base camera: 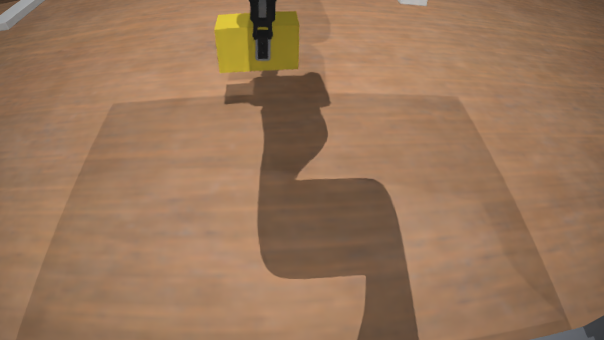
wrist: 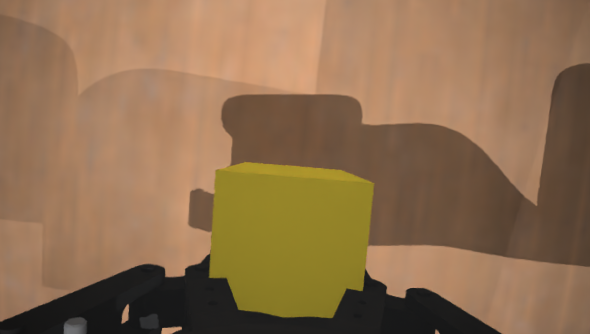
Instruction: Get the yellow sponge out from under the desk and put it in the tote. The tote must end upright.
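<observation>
The yellow sponge is a plain block at the top of the base camera view, a little left of centre, and at the lower middle of the wrist view. My gripper is shut on it, with a finger on either side in the wrist view. In the base camera view the near finger covers part of the sponge and the far finger is hidden. The sponge is held above the wooden floor, and shadows fall below it. The tote does not show in either view.
A white bar lies at the top left of the base camera view. The end of another white piece shows at the top edge, right of the sponge. Shadows of the arm and gripper fall across the wood floor.
</observation>
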